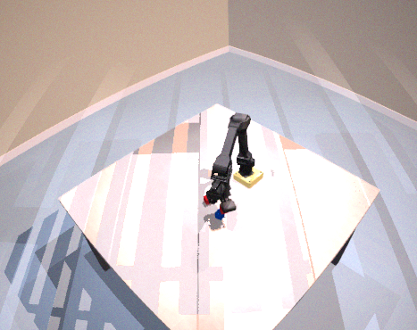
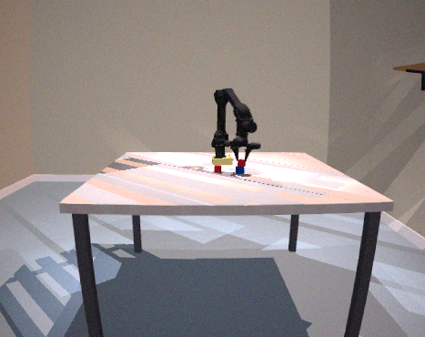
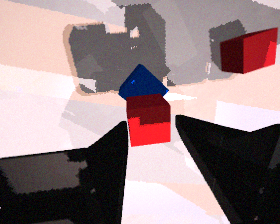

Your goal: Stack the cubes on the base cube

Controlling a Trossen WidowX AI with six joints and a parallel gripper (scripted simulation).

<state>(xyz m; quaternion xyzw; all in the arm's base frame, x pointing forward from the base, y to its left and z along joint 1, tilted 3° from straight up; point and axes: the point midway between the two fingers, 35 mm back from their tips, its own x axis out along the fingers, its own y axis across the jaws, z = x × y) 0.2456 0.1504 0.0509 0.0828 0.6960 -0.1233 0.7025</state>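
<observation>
My gripper tip is 2 cm short of the blue cube and 4 cm above it.
</observation>
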